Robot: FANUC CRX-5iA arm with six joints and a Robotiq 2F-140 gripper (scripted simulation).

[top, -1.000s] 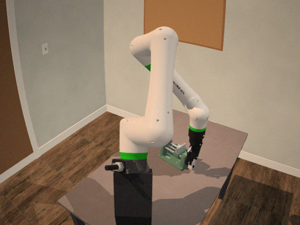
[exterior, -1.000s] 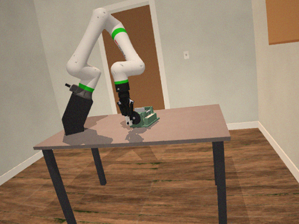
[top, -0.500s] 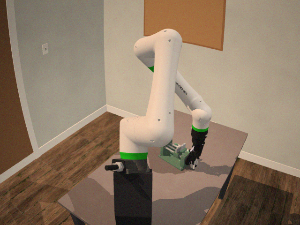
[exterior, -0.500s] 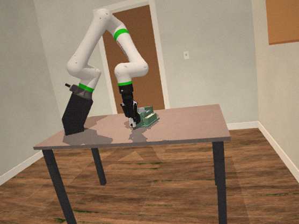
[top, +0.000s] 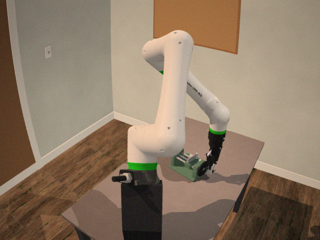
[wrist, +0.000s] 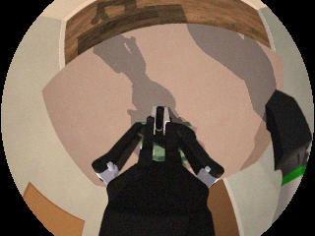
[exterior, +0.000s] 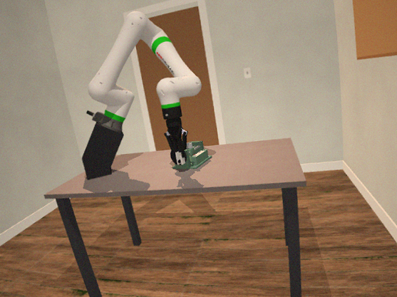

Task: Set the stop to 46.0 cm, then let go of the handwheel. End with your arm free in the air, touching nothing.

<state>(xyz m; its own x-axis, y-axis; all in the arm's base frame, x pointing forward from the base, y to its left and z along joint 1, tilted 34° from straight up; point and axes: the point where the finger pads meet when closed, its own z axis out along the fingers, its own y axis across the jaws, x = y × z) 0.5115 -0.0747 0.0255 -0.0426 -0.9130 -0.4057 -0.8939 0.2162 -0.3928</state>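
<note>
Right now the black handwheel is 10 mm behind my hand, 20 mm to the left of it and 10 mm below it. Round my hand: green stop fixture (20 mm behind, 120 mm to the left, 10 mm above).
</note>
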